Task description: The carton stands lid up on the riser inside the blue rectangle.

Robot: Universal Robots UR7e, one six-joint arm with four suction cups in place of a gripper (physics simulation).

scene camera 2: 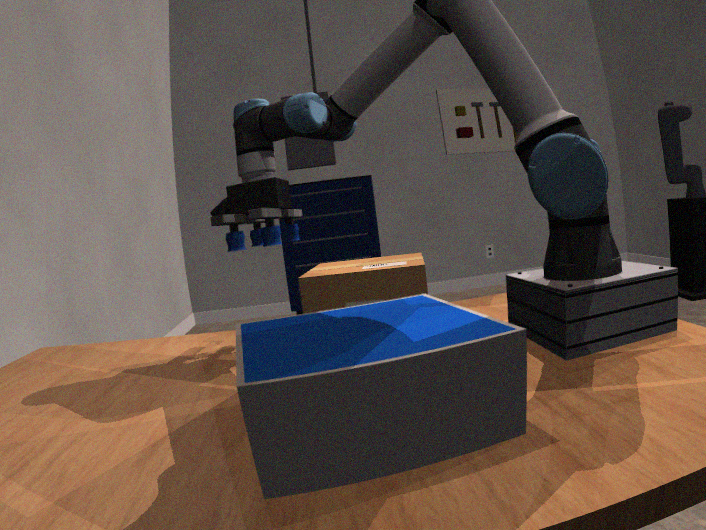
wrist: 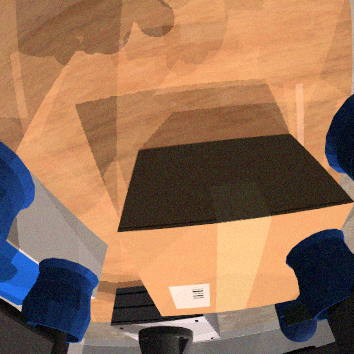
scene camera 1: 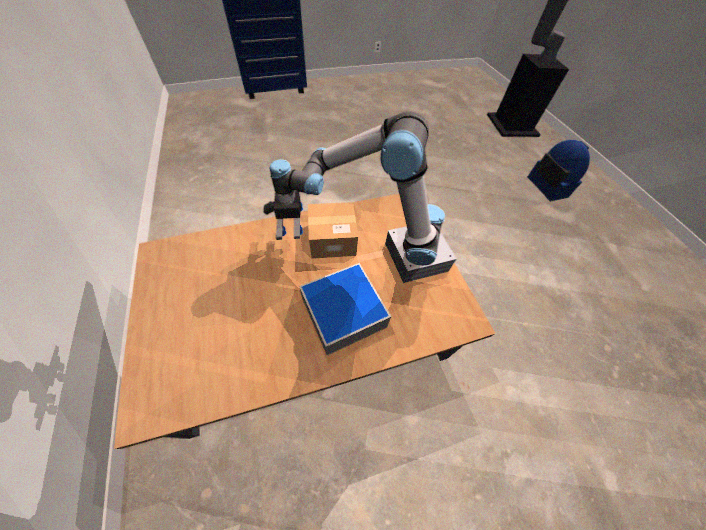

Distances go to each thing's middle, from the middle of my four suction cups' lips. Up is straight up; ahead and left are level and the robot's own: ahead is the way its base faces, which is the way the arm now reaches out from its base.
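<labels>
My suction cup is 15 cm above the brown cardboard carton [scene camera 2: 333,285], 18 cm past it and 5 cm to the left of it. There's a grey riser [wrist: 46,228] too, and that's 16 cm below my suction cup, 21 cm behind it and 36 cm to the left of it. Of the things named here, going by their middles, the carton is the nearest to my suction cup.
</labels>
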